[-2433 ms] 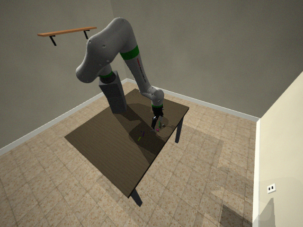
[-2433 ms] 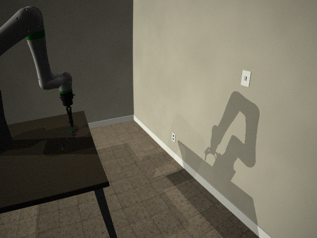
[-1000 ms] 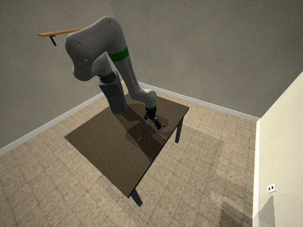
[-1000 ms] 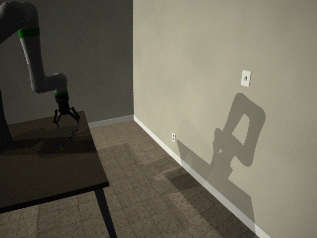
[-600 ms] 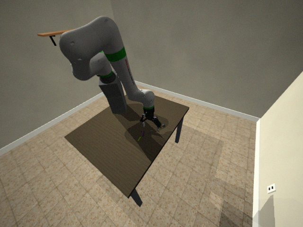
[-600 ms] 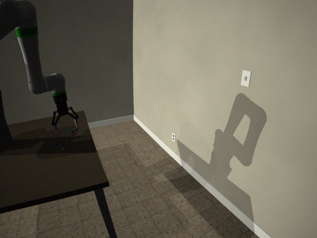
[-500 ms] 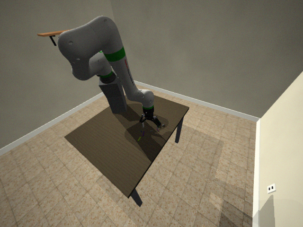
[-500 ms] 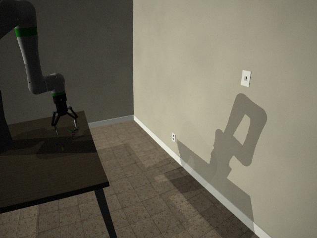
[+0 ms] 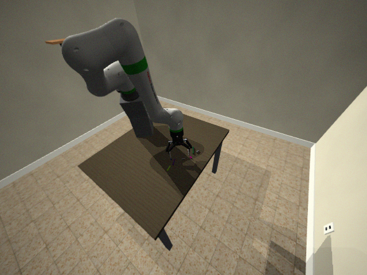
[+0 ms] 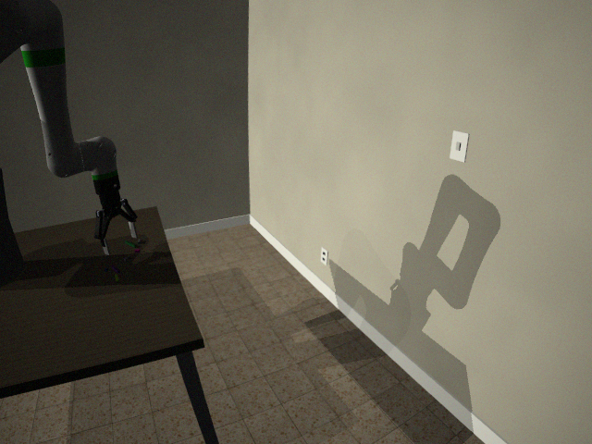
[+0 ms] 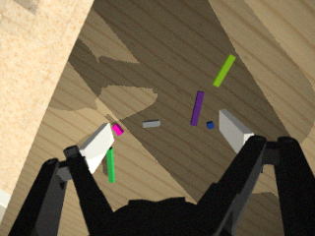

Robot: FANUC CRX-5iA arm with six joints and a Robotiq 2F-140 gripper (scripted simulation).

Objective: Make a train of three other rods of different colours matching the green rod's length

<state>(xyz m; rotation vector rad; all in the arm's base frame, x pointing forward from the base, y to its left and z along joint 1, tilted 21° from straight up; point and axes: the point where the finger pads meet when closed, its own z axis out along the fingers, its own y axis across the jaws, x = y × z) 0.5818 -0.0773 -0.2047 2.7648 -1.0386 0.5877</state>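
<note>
Right now my hand is 80 mm past the blue rod, 30 mm to the left of it and 90 mm above it. Also, from my hand: magenta rod (40 mm ahead, 90 mm to the left, 90 mm below); lime rod (30 mm behind, 110 mm to the right, 90 mm below); purple rod (40 mm behind, 40 mm to the right, 90 mm below).
</note>
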